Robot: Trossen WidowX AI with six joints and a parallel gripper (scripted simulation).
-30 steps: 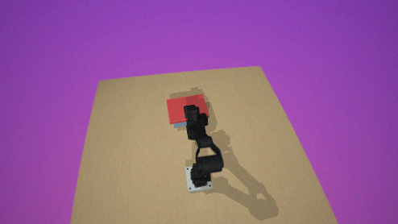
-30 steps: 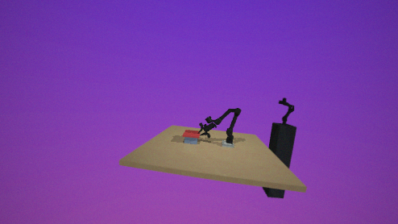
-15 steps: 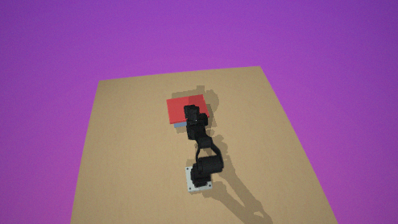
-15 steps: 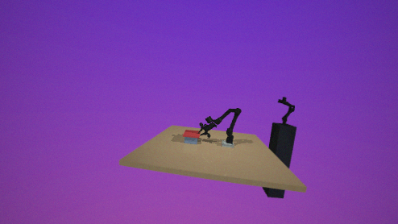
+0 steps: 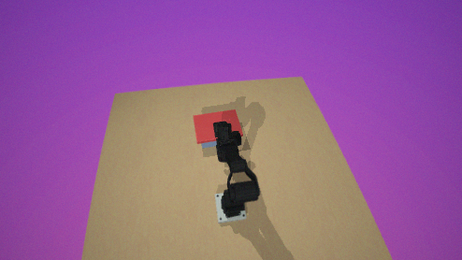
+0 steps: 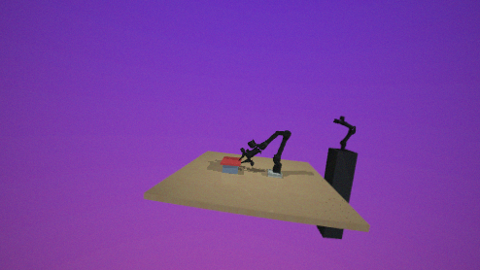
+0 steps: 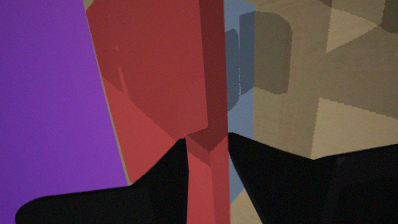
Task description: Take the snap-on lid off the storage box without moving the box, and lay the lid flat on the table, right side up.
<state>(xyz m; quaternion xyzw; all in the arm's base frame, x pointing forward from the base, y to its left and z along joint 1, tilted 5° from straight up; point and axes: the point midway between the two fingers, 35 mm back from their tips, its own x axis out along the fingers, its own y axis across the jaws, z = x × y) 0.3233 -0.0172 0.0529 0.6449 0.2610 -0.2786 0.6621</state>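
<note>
Right now the lid is 70 mm ahead of my gripper tip. Round my gripper tip: grey-blue storage box: 80 mm ahead, 40 mm below.
</note>
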